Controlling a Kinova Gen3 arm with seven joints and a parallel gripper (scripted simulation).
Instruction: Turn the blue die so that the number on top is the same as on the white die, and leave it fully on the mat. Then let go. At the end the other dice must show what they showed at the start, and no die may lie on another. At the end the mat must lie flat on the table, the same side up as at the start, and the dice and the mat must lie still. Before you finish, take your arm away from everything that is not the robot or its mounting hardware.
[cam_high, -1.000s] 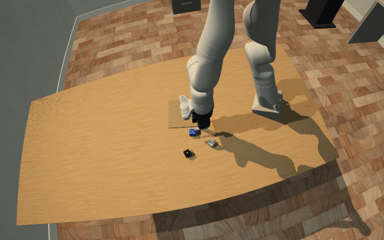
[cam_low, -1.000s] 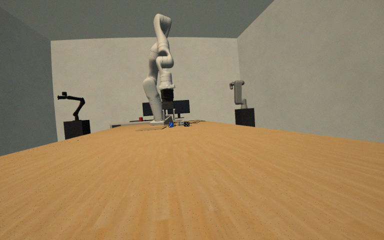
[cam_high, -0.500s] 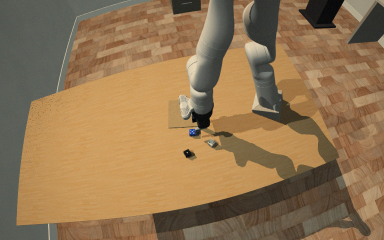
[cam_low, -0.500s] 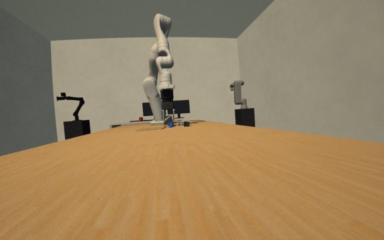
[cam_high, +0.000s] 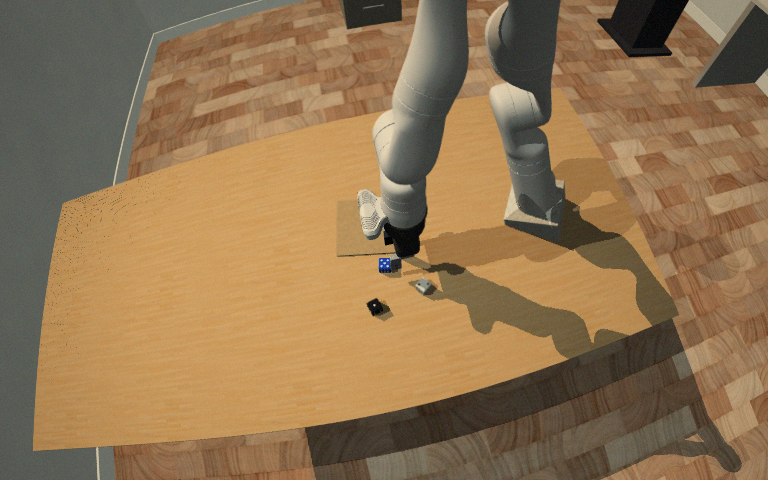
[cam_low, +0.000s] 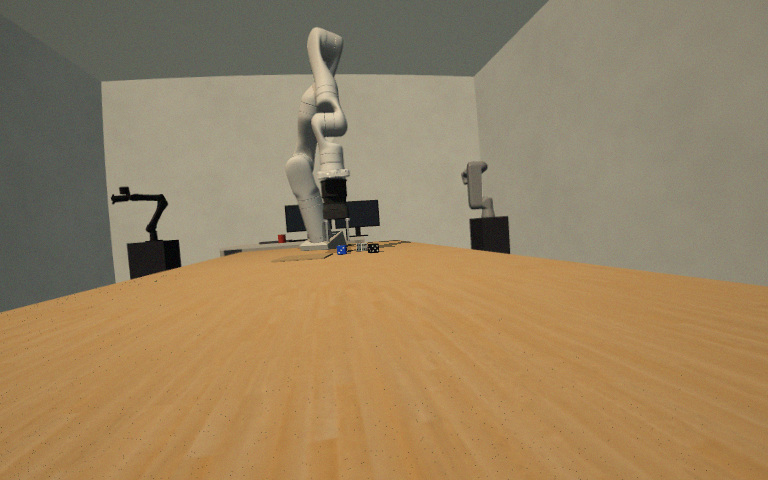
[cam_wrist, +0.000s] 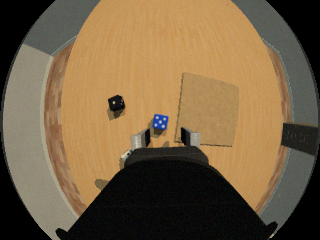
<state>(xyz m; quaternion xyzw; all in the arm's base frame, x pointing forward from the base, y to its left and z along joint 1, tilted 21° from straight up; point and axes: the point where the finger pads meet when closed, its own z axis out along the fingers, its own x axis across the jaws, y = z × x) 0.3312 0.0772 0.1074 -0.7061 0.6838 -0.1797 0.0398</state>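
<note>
Right now the blue die is 2 cm ahead of my hand, 1 cm to the left of it and 4 cm below it. Also, from my hand: tan mat (4 cm ahead, 10 cm to the right, 5 cm below); black die (6 cm ahead, 9 cm to the left, 4 cm below); white die (5 cm behind, 7 cm to the left, 4 cm below).
</note>
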